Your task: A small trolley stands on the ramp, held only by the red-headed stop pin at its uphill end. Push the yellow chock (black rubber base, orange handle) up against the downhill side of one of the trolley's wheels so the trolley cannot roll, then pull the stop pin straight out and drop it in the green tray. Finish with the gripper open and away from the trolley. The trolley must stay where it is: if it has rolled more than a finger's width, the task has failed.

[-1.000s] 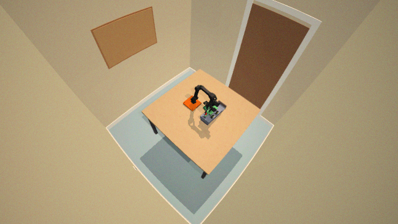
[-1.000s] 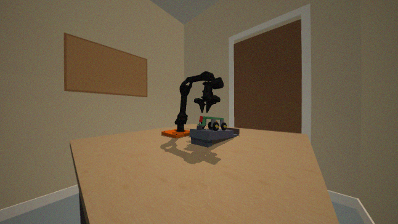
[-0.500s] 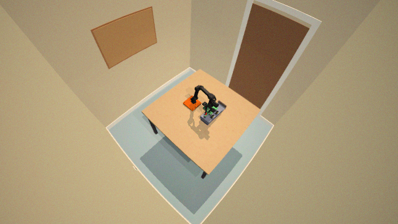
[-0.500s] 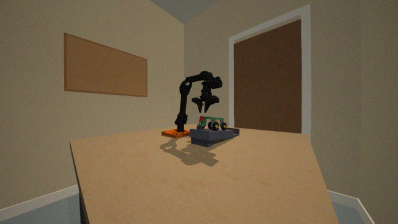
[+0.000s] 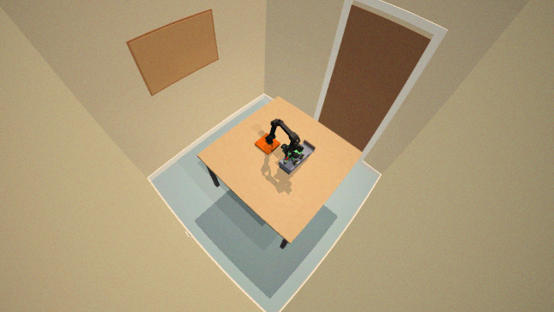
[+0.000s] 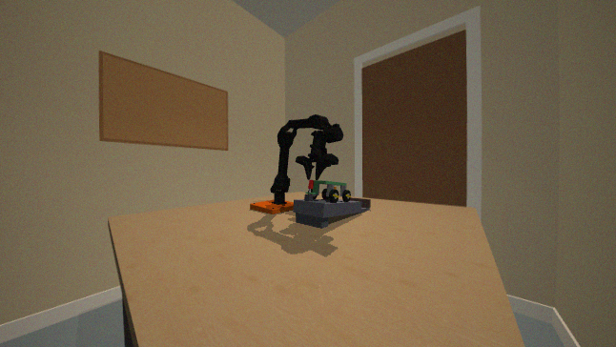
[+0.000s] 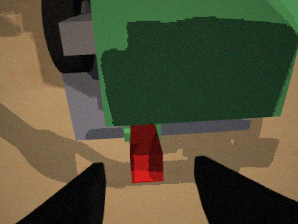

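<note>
My gripper tip is 1 cm to the left of the red-headed stop pin and 4 cm above it. Also, from my gripper tip: yellow chock: 7 cm behind, 19 cm to the left, 9 cm below; then trolley: 10 cm to the left, 6 cm below; then grey ramp: 10 cm to the left, 12 cm below.
</note>
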